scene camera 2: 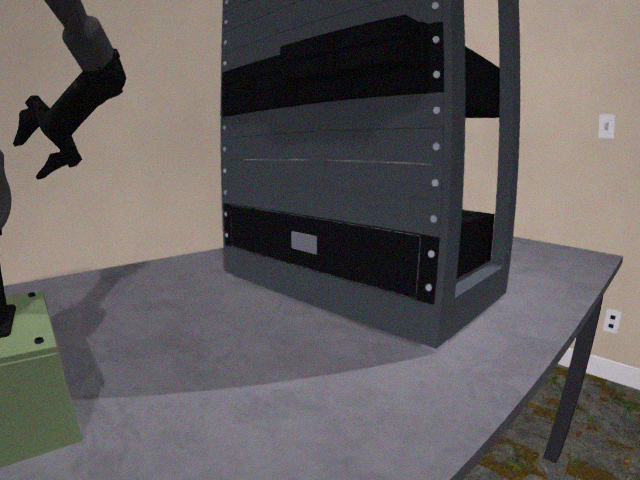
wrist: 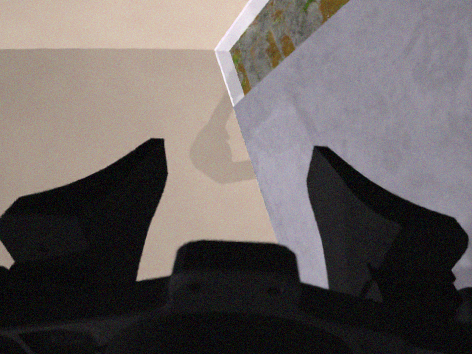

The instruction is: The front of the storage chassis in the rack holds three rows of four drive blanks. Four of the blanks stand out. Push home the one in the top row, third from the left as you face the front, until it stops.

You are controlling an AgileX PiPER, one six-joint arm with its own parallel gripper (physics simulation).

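The rack (scene camera 2: 453, 170) stands on the table in scene camera 2. A black unit (scene camera 2: 336, 72) fills an upper bay, and its front is too dark to tell separate drive blanks or which stand out. A lower black unit (scene camera 2: 361, 255) has a grey label on its front. I cannot tell for certain which is the storage chassis. My gripper (scene camera 2: 27, 160) (wrist: 238, 160) is open and empty, in the air left of the rack and well apart from it. Its two fingers stand wide apart in the wrist view, where the rack and the blanks do not show.
A green base block (scene camera 2: 36, 403) stands at the left on the grey table (scene camera 2: 232, 423) (wrist: 400, 110). The table's right edge runs past the rack. Behind is a beige wall (scene camera 2: 165, 155) (wrist: 100, 125) with a switch plate (scene camera 2: 606, 126) and an outlet (scene camera 2: 612, 321). Carpet shows beyond the table.
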